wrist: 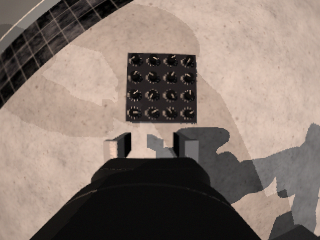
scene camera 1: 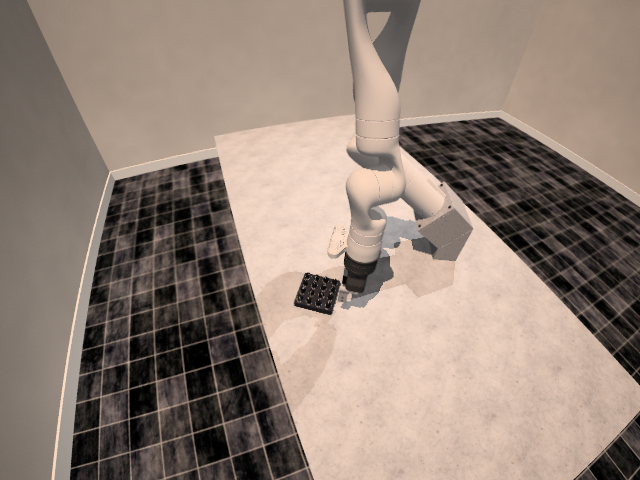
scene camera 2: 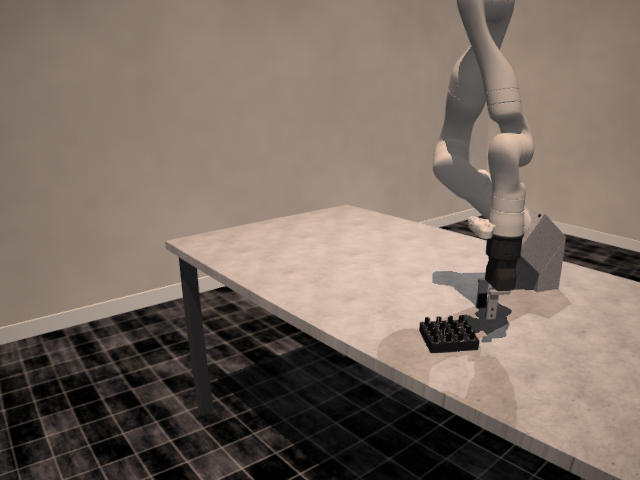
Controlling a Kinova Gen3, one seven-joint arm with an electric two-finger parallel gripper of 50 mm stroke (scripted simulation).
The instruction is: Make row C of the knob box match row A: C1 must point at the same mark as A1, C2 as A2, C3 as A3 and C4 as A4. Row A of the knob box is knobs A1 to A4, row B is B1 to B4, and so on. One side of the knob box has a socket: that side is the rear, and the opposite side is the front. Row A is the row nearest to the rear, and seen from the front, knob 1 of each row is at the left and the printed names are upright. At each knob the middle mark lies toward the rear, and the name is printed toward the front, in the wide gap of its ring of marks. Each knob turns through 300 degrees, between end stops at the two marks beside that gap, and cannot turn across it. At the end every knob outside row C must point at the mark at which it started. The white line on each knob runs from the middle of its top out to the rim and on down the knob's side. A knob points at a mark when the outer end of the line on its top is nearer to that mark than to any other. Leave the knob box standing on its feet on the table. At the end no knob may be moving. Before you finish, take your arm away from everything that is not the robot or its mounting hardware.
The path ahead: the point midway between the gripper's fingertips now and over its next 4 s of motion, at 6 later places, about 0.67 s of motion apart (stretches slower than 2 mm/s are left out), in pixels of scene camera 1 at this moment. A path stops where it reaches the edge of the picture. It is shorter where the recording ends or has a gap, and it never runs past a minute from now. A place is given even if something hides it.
My gripper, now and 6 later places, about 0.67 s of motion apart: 344, 292; 326, 286; 305, 279; 302, 278; 302, 283; 302, 287; 302, 288
